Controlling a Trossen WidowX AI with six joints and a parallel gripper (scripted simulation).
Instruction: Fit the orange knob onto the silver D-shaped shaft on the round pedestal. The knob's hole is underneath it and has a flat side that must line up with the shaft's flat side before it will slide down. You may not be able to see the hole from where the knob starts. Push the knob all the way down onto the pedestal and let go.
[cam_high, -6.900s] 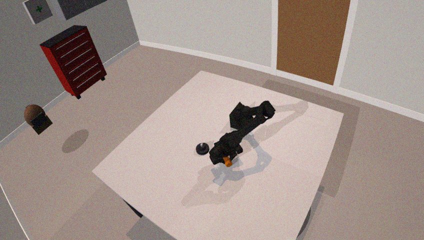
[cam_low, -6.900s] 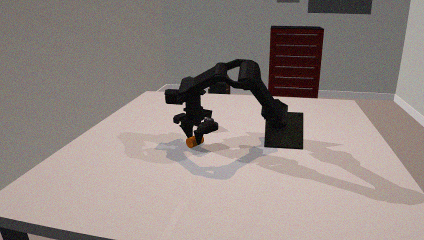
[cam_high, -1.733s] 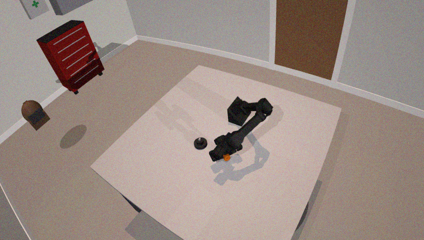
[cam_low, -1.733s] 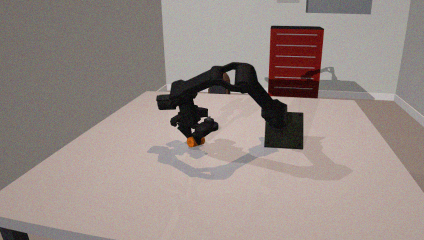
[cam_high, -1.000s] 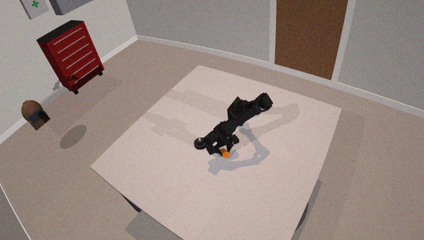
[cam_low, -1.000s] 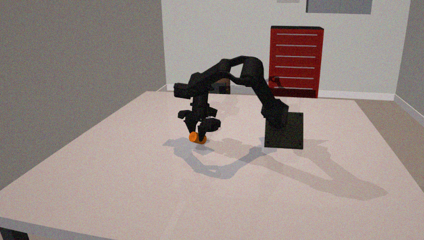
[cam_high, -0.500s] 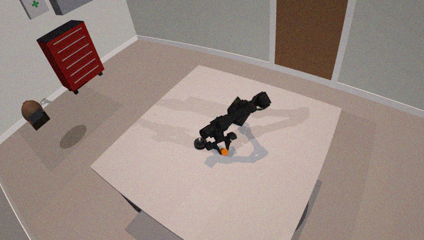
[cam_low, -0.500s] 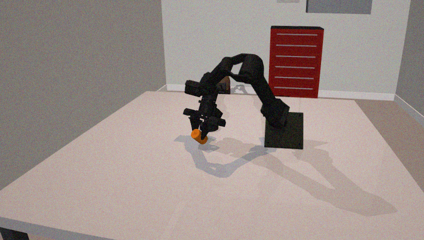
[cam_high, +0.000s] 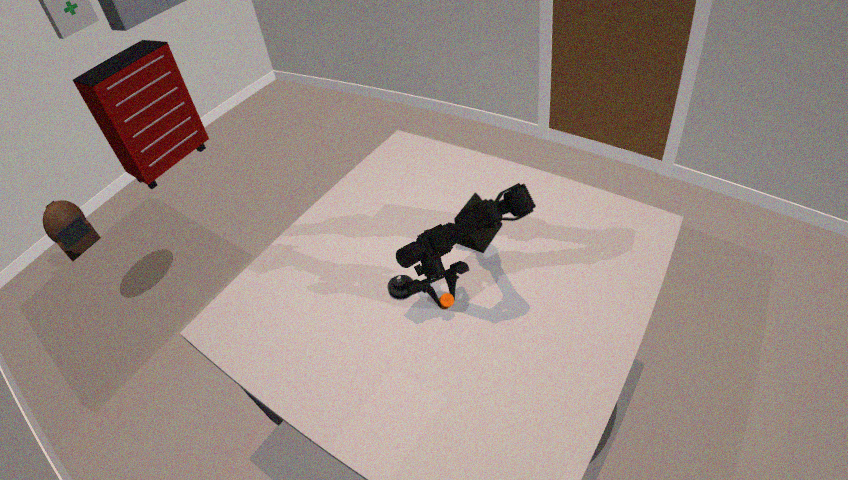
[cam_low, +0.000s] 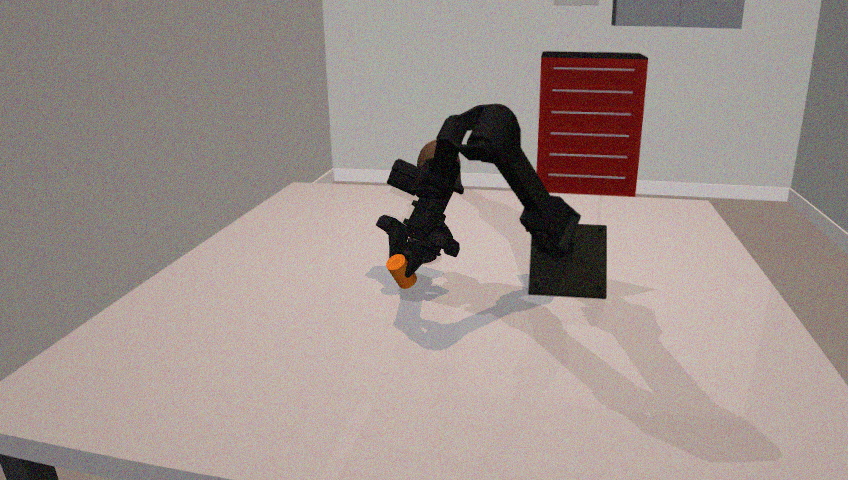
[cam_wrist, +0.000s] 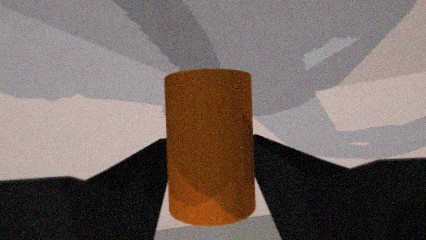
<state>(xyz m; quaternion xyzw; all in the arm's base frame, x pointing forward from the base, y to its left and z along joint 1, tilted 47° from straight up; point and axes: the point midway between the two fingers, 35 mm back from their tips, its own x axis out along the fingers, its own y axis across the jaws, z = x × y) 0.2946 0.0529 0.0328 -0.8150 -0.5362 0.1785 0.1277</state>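
Now: gripper tip 1 cm below the orange knob. Also, from my gripper tip: round black pedestal 1 cm behind, 17 cm to the right.
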